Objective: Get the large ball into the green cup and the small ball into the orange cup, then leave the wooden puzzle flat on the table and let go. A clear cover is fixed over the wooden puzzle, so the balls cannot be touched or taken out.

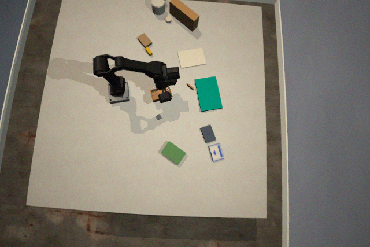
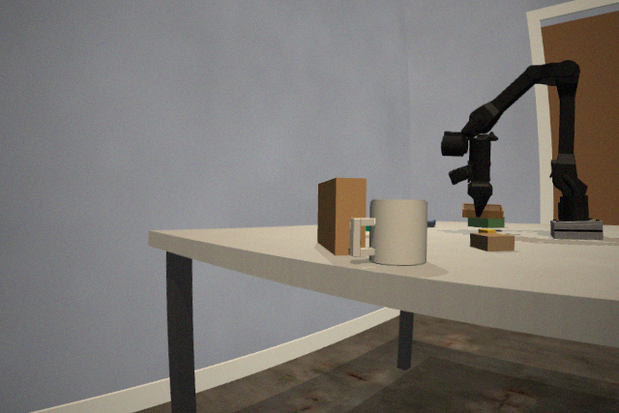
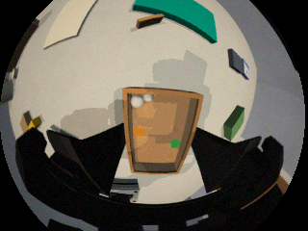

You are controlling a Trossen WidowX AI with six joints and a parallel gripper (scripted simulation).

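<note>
Right now the wooden puzzle is 3 cm below my hand, 1 cm to the right of it and 1 cm behind it. Also, from my hand: yellow block 25 cm to the left, 12 cm behind, 7 cm below; then teal board 26 cm ahead, 8 cm below, 4 cm to the left; then grey square 13 cm to the right, 9 cm below, 1 cm behind.
</note>
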